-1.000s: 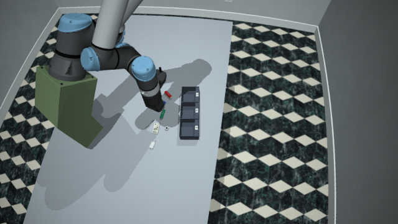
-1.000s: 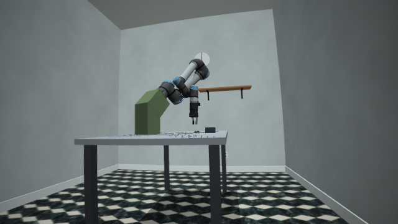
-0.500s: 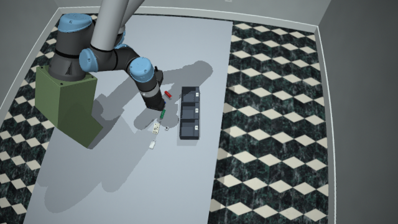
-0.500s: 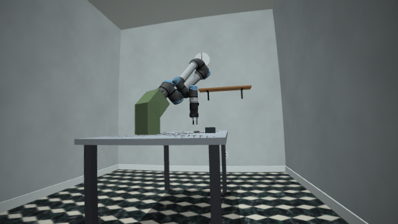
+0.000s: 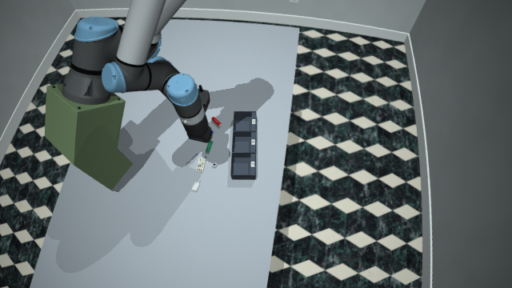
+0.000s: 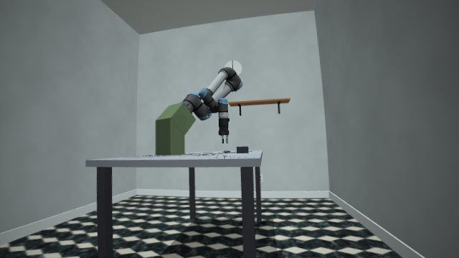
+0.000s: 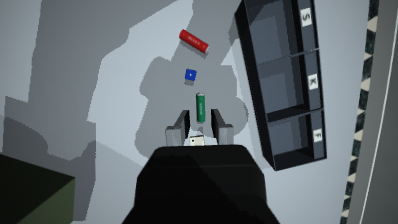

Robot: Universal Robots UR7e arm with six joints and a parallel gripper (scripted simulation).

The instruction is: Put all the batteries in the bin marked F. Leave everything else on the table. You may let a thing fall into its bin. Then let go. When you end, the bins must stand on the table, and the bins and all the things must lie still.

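My hand is 90 mm above the green battery. Also, from my hand: white domino: 90 mm below, 80 mm to the right; then blue die: 90 mm below, 50 mm to the left, 20 mm behind; then ring-shaped part: 90 mm below, 60 mm to the right, 50 mm ahead.
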